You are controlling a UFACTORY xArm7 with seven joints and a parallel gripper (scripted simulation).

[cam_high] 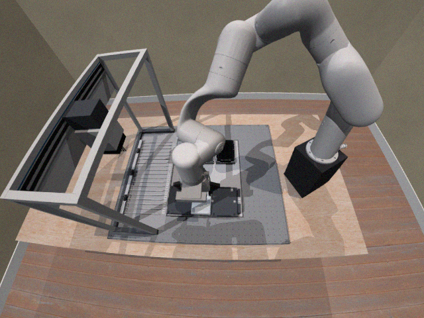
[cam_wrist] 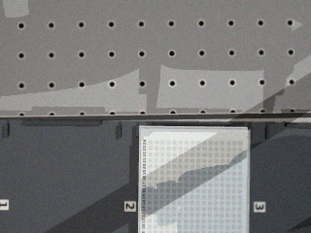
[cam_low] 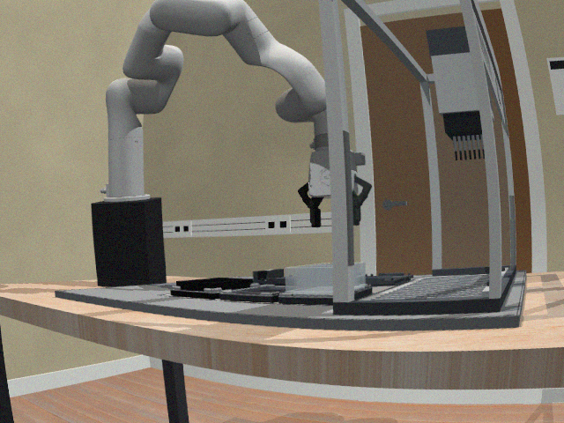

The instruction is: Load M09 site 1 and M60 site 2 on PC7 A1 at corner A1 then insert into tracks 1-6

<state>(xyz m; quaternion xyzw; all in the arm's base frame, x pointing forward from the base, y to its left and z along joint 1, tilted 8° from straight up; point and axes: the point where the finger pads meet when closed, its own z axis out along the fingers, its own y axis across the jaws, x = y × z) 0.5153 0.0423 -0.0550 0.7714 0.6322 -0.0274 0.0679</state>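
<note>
My gripper is now 28 cm to the left of the deep-well block M09, 10 cm above it and 6 cm short of it. The rest, counted from my hand: 384-well plate M60 (11 cm below); nest S2 (26 cm to the right, 13 cm below, 5 cm behind); dark carrier PC7 (12 cm below, 1 cm behind).
</note>
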